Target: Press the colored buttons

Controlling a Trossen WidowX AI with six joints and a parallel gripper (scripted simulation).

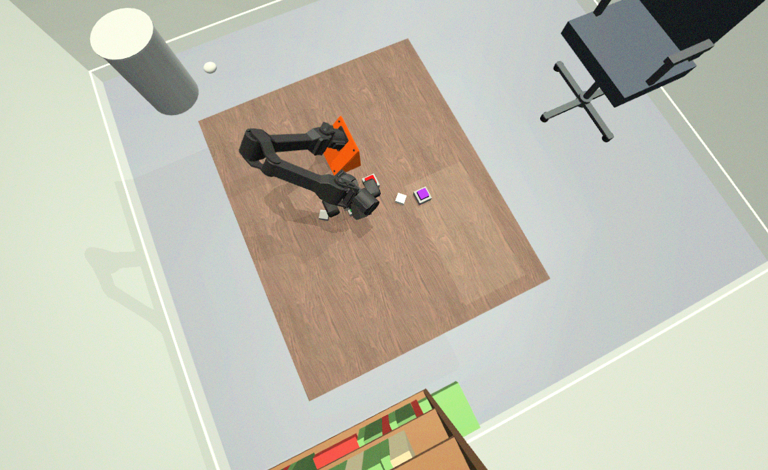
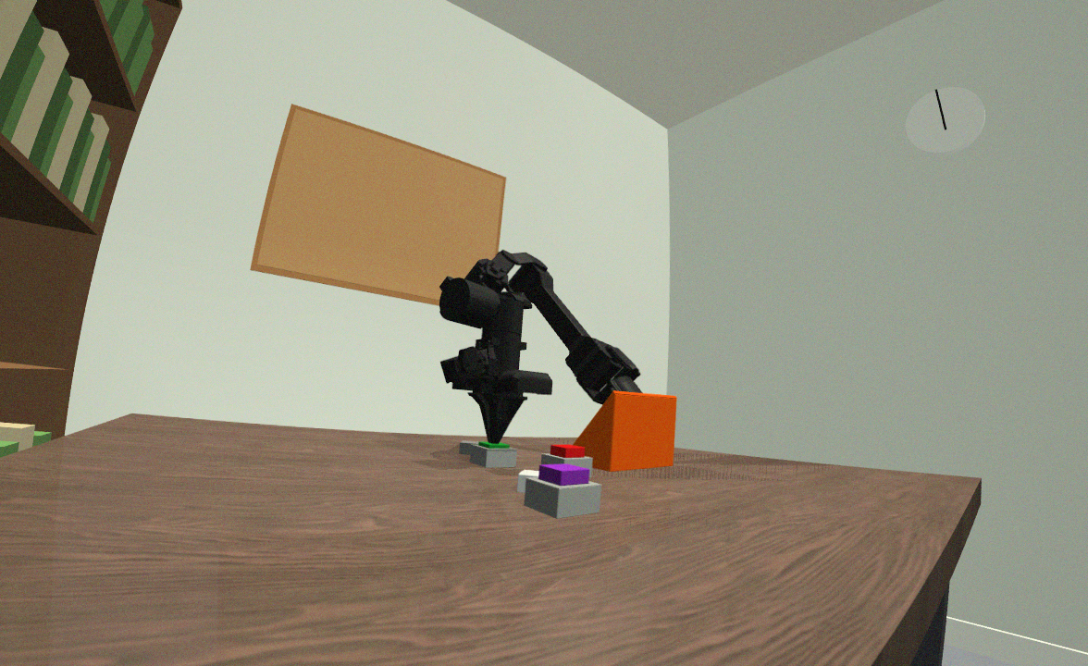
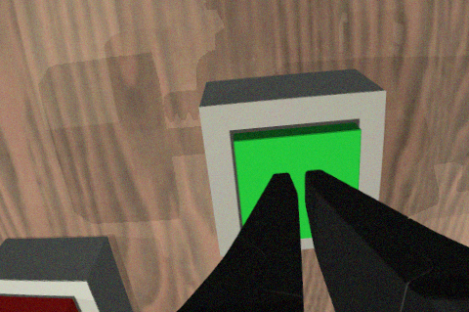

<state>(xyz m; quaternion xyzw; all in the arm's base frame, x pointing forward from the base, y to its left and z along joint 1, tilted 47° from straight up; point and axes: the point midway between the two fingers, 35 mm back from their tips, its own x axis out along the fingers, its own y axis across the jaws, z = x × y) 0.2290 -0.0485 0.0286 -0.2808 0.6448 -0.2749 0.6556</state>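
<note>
My gripper tip is 1 cm above the green button. From my gripper tip the other things lie so: purple button (24 cm to the left, 6 cm ahead); red button (9 cm to the left, 6 cm behind); white block (17 cm to the left, 4 cm ahead, 2 cm below).
</note>
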